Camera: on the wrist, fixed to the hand. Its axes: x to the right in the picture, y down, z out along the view.
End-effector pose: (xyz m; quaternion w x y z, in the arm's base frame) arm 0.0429 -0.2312 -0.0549 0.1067 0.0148 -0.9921 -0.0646
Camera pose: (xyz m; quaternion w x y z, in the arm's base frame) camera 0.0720 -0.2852 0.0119 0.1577 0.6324 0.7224 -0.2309
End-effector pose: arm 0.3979 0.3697 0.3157 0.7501 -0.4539 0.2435 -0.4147
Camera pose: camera 0.3156 0.3317 0.3190 0.9390 -0.1022 0.1701 0.2810
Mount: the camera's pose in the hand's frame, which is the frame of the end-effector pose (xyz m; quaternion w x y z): -0.0121 -0.0452 -0.0777 0.6756 0.2106 -0.2710 0.6525
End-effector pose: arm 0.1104 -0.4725 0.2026 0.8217 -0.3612 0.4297 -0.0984
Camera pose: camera 0.0493 -0.5389 0.2122 0.8119 0.1827 0.2826 0.4771
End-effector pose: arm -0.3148 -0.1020 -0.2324 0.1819 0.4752 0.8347 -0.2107
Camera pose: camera -0.3563 -0.0907 -0.1526 0.3865 0.8469 0.1602 -0.3282
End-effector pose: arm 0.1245 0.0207 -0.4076 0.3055 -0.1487 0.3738 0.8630
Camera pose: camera 0.1649 -0.0174 -0.4793 0.2241 -0.4417 -0.4485 -0.7440
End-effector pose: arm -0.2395 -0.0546 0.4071 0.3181 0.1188 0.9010 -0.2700
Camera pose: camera -0.2872 -0.0488 0.4840 0.6102 0.6620 0.3881 -0.1968
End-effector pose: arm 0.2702 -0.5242 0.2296 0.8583 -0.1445 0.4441 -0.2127
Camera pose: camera 0.1893 -0.5620 0.2140 0.8694 0.3153 0.1169 0.3620
